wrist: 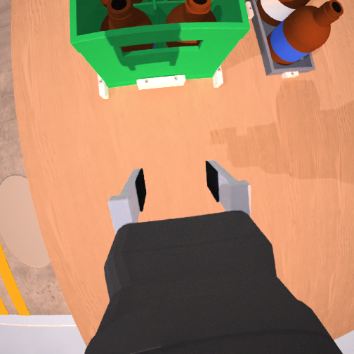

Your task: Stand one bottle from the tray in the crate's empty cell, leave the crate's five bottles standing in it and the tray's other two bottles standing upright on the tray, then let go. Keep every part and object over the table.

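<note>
My gripper (175,176) is open, with bare table between its fingers. The green crate (160,62) stands ahead of it at the top of the view, cut off by the view's edge. Two brown bottles (126,17) (191,19) stand in its near row; part of another shows behind the left one. The empty cell cannot be made out. The grey tray (290,69) is at the top right. A brown bottle with a blue label (301,35) stands at its near end, and part of a bottle with a white label (278,11) shows behind it.
White brackets (161,82) sit at the foot of the crate, and another small bracket (290,74) sits at the tray's near end. The wooden table (155,127) has a curved left edge, with floor beyond it. A shadow lies on the table below the tray.
</note>
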